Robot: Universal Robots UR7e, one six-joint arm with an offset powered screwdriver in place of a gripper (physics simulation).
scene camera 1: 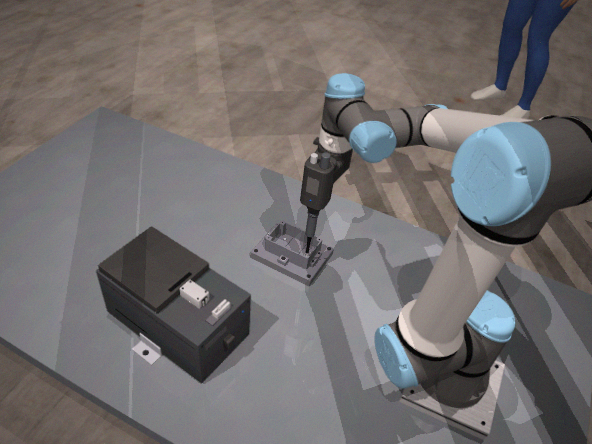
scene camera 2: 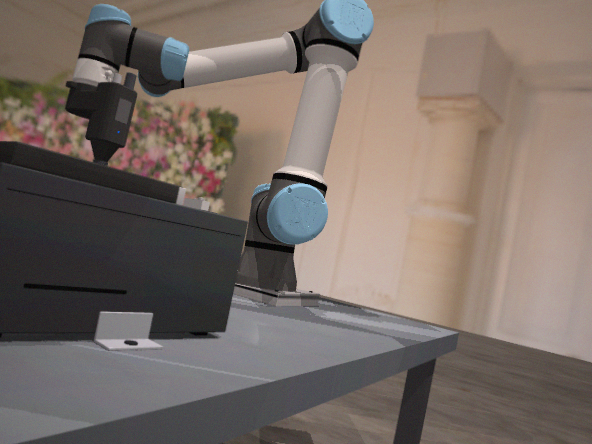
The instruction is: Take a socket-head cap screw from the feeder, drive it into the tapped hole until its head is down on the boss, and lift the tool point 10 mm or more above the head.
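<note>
My screwdriver (scene camera 1: 308, 250) points down over the near right corner of the grey open-topped housing (scene camera 1: 285, 251). Its thin dark bit ends at or just above the corner boss. The tapped hole and any screw at the tip are too small or hidden to make out, so I cannot tell whether a screw is on the bit or in the hole. The black feeder (scene camera 1: 150, 321) (scene camera 2: 120, 245) stands apart from the housing. In scene camera 2 the screwdriver body (scene camera 2: 111, 115) shows above the feeder, which hides the tip and the housing.
A white block (scene camera 1: 194, 293) and a small pale piece (scene camera 1: 221, 309) sit on the feeder's top. A metal bracket (scene camera 1: 146, 351) (scene camera 2: 125, 327) is at the feeder's foot. The arm's base plate (scene camera 1: 450, 416) is at the right of the table (scene camera 1: 200, 165). A person's legs (scene camera 1: 525, 50) show beyond the table.
</note>
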